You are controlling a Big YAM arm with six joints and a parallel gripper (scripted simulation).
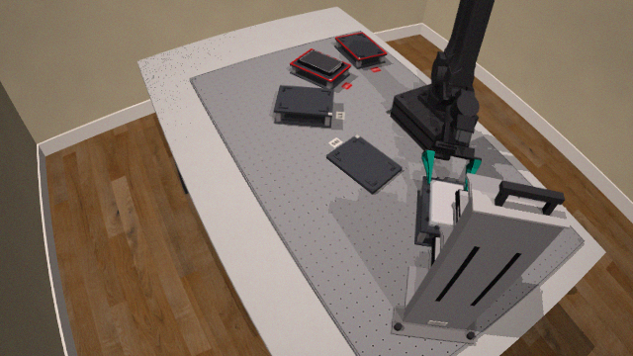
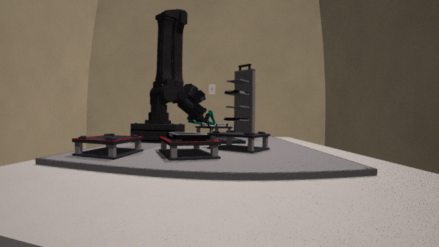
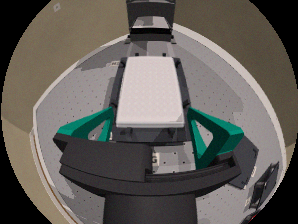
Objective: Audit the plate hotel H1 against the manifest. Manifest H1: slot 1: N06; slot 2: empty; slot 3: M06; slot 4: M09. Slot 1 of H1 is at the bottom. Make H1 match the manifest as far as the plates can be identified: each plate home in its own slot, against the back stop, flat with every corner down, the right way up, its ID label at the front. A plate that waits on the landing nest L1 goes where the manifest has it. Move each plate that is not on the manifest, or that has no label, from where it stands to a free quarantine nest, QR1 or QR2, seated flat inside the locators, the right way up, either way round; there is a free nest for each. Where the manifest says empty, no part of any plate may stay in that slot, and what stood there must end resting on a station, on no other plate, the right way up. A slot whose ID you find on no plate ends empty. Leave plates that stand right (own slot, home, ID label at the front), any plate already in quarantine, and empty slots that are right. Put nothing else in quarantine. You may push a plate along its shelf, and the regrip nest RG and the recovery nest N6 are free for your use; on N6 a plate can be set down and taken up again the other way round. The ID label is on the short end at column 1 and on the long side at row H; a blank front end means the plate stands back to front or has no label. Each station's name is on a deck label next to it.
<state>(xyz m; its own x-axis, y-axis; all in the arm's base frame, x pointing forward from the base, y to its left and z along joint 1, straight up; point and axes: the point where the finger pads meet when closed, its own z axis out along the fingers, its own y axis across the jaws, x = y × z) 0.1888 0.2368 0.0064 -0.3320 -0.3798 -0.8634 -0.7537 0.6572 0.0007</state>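
Now: hand 30 mm short of the white plate, 40 mm to the right of it and 10 mm above it. Also, from my hand: H1 deck label: 50 mm ahead, 210 mm to the left, 80 mm below; then plate hotel H1: 210 mm ahead, 240 mm to the left, 130 mm above; then red-rimmed quarantine nest: 190 mm behind, 650 mm to the right, 40 mm below.
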